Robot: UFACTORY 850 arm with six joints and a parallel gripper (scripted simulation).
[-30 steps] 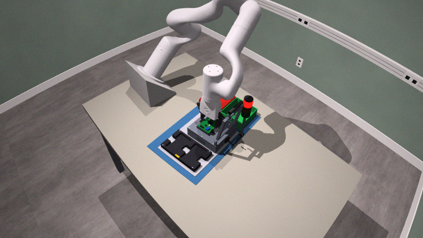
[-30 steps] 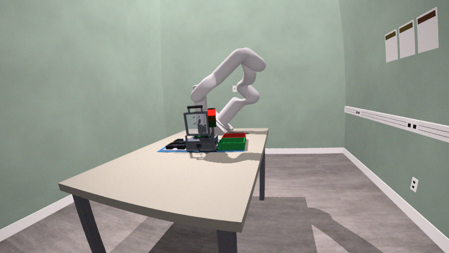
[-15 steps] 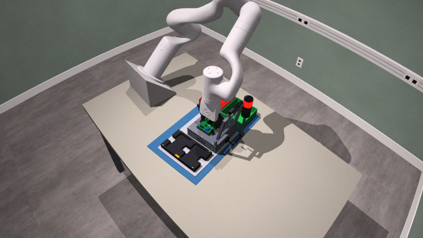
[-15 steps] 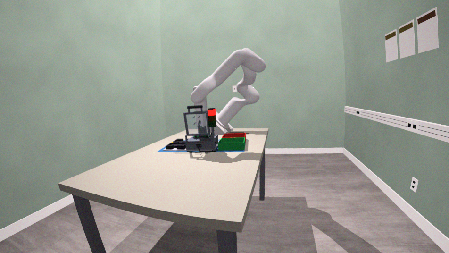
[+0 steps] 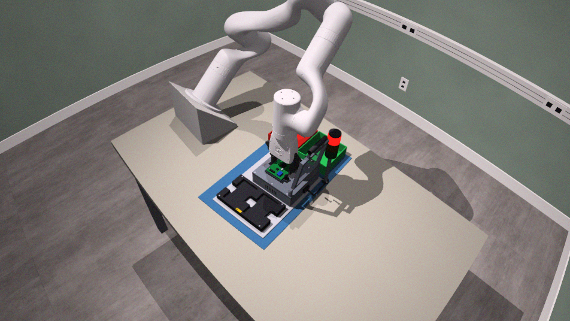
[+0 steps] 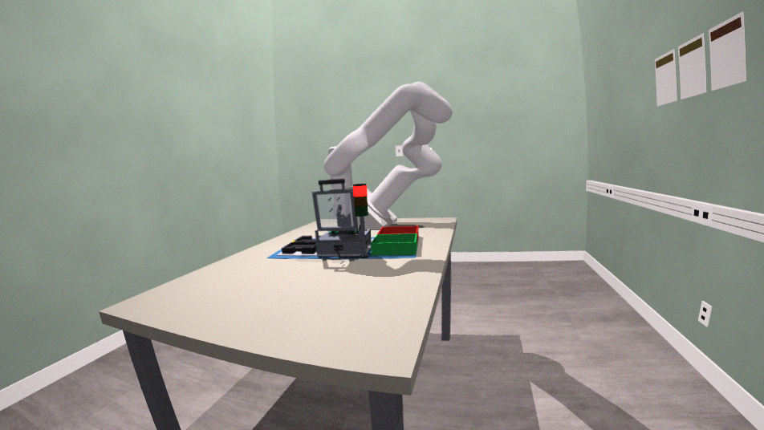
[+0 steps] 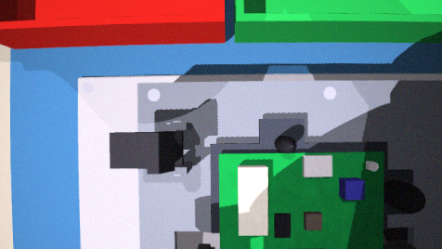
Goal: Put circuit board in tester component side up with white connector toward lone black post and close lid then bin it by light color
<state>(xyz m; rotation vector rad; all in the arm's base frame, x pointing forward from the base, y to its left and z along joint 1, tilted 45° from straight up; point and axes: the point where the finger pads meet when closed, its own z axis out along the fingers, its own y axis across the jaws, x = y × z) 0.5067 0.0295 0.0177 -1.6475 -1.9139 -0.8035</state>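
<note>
Right now my hand is 1 cm above the green circuit board. Also, from my hand: black latch part: 7 cm behind, 5 cm to the left, 1 cm above; green bin: 20 cm to the left, 7 cm below, 1 cm ahead; lid: 11 cm ahead, 10 cm above, 2 cm to the left.
</note>
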